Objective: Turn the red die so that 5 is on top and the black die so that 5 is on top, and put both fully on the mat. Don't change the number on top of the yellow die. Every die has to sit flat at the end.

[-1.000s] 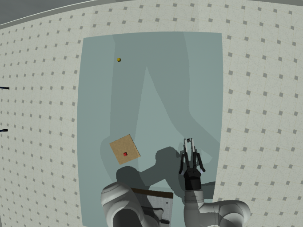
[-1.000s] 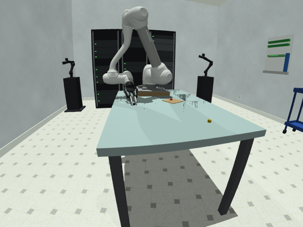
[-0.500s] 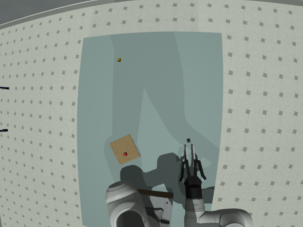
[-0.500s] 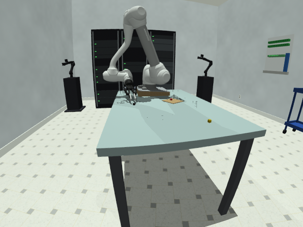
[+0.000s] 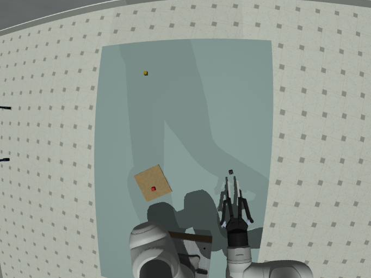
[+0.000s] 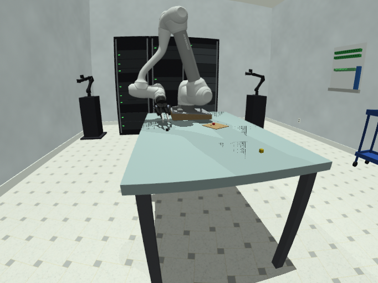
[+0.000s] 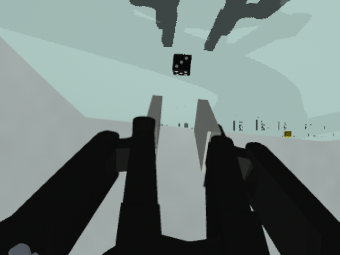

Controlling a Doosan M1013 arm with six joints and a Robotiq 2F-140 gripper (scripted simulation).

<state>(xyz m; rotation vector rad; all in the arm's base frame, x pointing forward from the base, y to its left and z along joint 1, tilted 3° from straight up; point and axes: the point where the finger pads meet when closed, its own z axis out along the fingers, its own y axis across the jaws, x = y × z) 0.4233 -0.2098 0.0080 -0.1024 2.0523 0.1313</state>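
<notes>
Now: hand 6 cm short of the black die, 1 cm to the right of it and 7 cm above it. Also, from my hand: tan mat 2 cm behind, 36 cm to the left, 7 cm below; yellow die 49 cm ahead, 41 cm to the left, 7 cm below; red die 4 cm behind, 35 cm to the left, 6 cm below.
</notes>
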